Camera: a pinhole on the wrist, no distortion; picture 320 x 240 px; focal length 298.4 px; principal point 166.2 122.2 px. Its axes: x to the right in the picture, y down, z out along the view. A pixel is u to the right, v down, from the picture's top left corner.
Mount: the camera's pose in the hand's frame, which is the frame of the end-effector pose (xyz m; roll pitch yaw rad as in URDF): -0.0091 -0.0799 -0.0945 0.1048 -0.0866 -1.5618
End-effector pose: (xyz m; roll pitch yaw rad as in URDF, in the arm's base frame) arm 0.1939 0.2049 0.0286 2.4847 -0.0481 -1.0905
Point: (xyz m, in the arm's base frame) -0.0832 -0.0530 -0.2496
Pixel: 84.9 207.8
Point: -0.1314 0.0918 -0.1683
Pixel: 46.6 123.3
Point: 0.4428 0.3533 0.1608
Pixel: behind the camera
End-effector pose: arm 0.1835 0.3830 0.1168 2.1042 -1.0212 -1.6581
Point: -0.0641 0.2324 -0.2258
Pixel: 241.9 29.7
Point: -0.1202 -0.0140 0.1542
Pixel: outside the picture
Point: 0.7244 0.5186 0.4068
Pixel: behind the camera
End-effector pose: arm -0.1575 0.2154 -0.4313 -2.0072 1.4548 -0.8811
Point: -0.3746 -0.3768 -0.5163
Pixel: behind the camera
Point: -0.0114 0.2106 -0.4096
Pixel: 306.4 150.0
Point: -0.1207 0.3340 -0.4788
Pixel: 54.9 220.5
